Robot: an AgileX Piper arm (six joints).
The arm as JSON. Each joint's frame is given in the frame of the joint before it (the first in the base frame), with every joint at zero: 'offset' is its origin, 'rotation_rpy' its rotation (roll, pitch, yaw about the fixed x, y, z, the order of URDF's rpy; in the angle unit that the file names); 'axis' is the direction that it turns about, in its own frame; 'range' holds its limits. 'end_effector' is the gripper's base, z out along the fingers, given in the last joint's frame.
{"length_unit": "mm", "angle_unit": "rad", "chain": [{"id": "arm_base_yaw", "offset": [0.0, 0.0, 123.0], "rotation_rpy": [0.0, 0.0, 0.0], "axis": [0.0, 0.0, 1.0], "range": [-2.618, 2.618]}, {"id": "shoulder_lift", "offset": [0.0, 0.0, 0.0], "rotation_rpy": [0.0, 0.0, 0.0], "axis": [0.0, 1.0, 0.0], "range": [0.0, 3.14]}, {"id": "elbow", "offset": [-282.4, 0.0, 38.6], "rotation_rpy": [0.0, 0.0, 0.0], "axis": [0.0, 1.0, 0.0], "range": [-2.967, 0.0]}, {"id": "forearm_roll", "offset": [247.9, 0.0, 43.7], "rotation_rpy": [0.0, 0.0, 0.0], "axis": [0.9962, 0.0, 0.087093], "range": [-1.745, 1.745]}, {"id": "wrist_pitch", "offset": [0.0, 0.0, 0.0], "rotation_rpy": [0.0, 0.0, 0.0], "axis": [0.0, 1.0, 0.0], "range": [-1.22, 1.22]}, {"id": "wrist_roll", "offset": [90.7, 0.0, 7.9], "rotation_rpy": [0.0, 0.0, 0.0], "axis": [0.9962, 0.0, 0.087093], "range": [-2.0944, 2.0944]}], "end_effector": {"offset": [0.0, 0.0, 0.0], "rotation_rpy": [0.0, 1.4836, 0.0]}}
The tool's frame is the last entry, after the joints.
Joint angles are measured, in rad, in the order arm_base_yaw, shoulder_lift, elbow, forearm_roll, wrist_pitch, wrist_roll. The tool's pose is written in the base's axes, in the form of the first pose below.
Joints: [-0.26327 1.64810 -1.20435 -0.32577 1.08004 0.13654]
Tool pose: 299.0 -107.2 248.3 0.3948 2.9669 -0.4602
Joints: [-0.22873 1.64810 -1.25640 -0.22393 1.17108 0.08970]
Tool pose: 302.9 -89.6 258.7 0.3656 3.0218 -0.3307
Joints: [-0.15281 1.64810 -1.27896 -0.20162 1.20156 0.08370]
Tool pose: 309.4 -64.9 263.8 0.2614 3.0358 -0.2966
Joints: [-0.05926 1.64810 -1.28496 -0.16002 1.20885 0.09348]
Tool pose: 314.3 -32.2 264.7 0.1558 3.0406 -0.2297
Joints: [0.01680 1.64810 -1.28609 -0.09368 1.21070 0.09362]
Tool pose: 315.5 -2.7 264.3 0.0725 3.0481 -0.1285
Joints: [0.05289 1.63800 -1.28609 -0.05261 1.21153 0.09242]
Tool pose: 313.6 12.1 267.2 0.0355 3.0428 -0.0656
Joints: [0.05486 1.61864 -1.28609 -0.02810 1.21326 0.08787]
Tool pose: 310.5 14.7 273.2 0.0373 3.0274 -0.0285
